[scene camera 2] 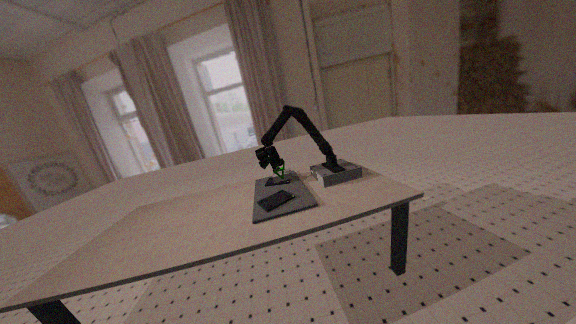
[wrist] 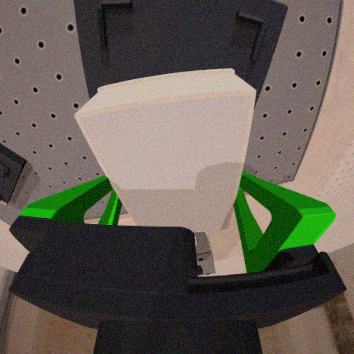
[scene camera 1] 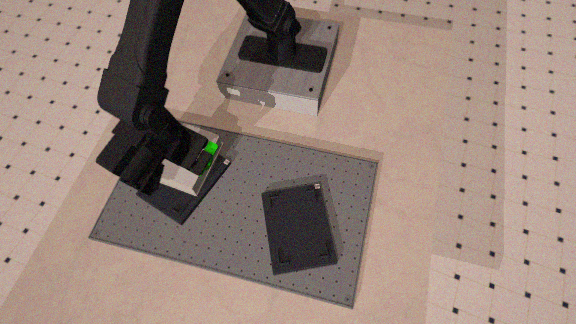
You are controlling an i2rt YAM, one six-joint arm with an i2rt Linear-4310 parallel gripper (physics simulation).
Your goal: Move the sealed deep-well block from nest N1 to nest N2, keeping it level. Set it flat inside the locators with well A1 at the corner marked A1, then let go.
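Places are measured from the arm's base along level axes (x back, y down, z right), in millimetres.
Pixels of known places: gripper, fingertip midpoint: (scene camera 2: 283, 175) (wrist: 176, 174) (scene camera 1: 191, 156); arm's base, origin of the base link: (scene camera 2: 332, 167) (scene camera 1: 282, 55).
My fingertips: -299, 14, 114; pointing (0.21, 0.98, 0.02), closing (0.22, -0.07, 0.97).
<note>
Ahead of a thing's pixels: the offset from my fingertips to its top centre, as dx, dy, dz. Level surfaces: height alone.
The sealed deep-well block {-6, -27, +1} (scene camera 1: 181, 177) (wrist: 167, 145) is pale, a white box. My gripper (scene camera 1: 199, 160) (scene camera 2: 279, 171) (wrist: 176, 174) is shut on it, with a green finger on each side. The block hangs over the left dark nest {-39, +17, +9} (scene camera 1: 181, 209) (scene camera 2: 278, 182) (wrist: 180, 35), partly covering it, and appears raised off it. Two locators of this nest show past the block in the wrist view. The other dark nest {-83, +17, -247} (scene camera 1: 300, 227) (scene camera 2: 276, 200) (wrist: 9, 172) is empty, with corner locators. Each nest has a small pale corner label, too small to read. Well A1 cannot be made out.
Both nests lie on the grey perforated board {-51, +34, -115} (scene camera 1: 235, 197) (scene camera 2: 302, 200) (wrist: 47, 92). The robot's base box (scene camera 1: 300, 86) (scene camera 2: 346, 173) stands behind the board on the wooden table {dy +48} (scene camera 1: 400, 130) (scene camera 2: 200, 220). The arm hides part of the left nest in scene camera 1.
</note>
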